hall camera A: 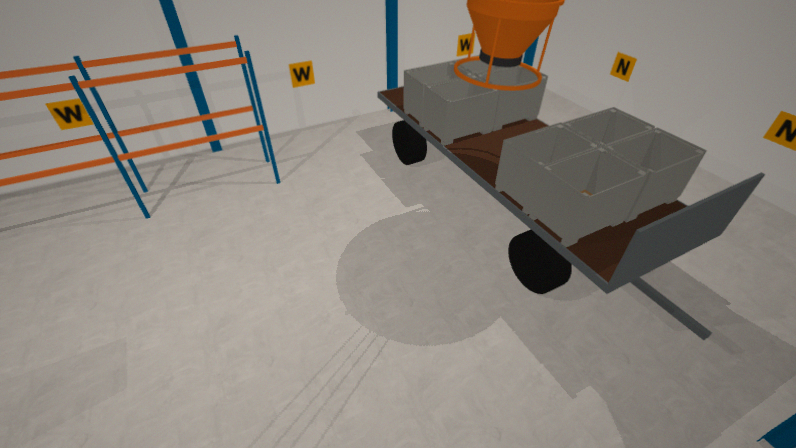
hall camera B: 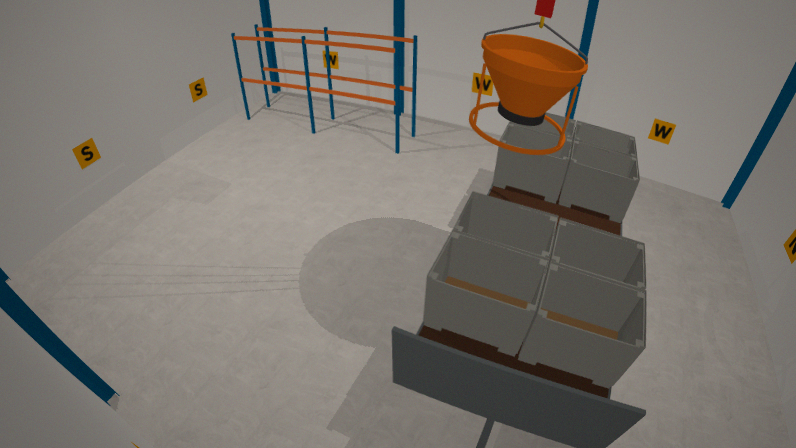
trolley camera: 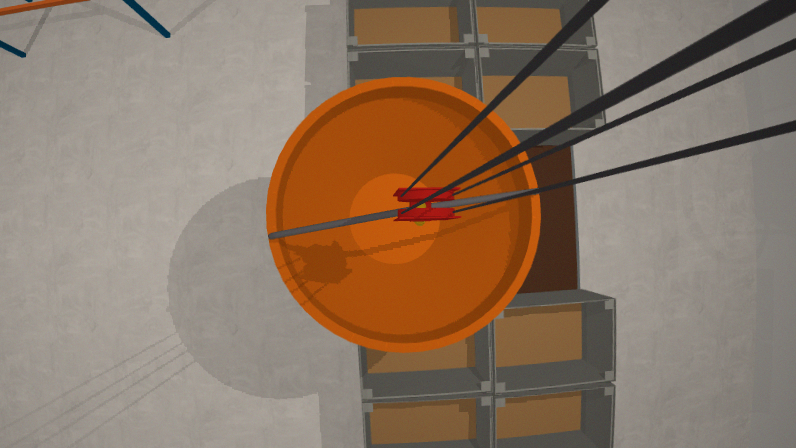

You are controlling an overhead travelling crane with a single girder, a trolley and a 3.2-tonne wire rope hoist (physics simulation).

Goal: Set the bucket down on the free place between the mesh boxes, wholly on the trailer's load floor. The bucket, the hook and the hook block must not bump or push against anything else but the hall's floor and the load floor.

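Note:
The orange bucket [hall camera A: 509, 25] [hall camera B: 531, 72] [trolley camera: 328, 166] hangs upright in the air above the trailer, its base ring above the load floor. My hook [hall camera B: 541, 23] holds its bail below the red hook block [hall camera B: 544, 7] [trolley camera: 440, 213]. Brown load floor [hall camera A: 501, 139] [hall camera B: 534, 204] [trolley camera: 557, 222] shows between the far mesh boxes [hall camera A: 467, 114] [hall camera B: 598, 183] [trolley camera: 412, 61] and the near mesh boxes [hall camera A: 607, 178] [hall camera B: 479, 303] [trolley camera: 557, 370]. In the trolley view the bucket covers most of this gap, parts of both box groups and the trailer's left edge.
The trailer's grey end board [hall camera A: 685, 233] [hall camera B: 518, 389] stands beyond the near boxes. A rack with orange beams [hall camera A: 167, 54] [hall camera B: 356, 76] stands by the W wall. A blue column [hall camera A: 392, 44] [hall camera B: 398, 55] stands behind. The bucket's round shadow lies on the floor beside the trailer.

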